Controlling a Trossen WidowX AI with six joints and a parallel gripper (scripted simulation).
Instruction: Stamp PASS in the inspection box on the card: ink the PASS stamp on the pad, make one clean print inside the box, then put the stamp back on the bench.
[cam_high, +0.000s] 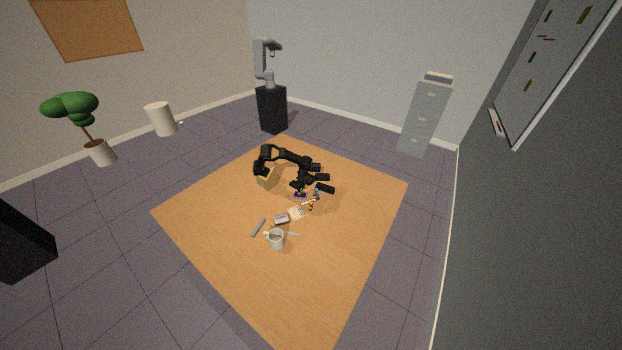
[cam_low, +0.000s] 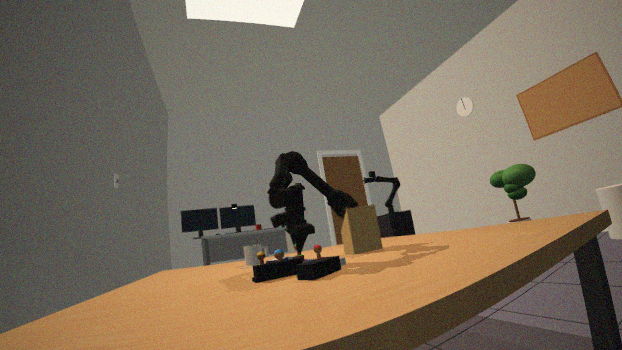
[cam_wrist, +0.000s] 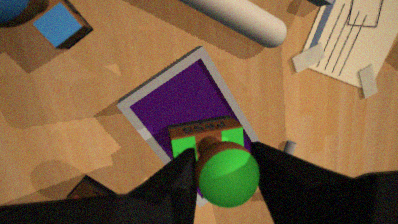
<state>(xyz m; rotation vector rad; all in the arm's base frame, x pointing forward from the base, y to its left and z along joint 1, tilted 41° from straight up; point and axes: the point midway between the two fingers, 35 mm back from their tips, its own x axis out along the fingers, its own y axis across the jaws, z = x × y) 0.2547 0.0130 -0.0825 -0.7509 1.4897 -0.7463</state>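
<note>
Right now my gripper tip is 2 cm above the green-knobbed pass stamp. From my gripper tip the other things lie so: purple ink pad (5 cm below); blue-faced stamp (8 cm ahead, 7 cm to the left, 3 cm below); white cylinder (9 cm ahead, 2 cm to the left, 4 cm below).
</note>
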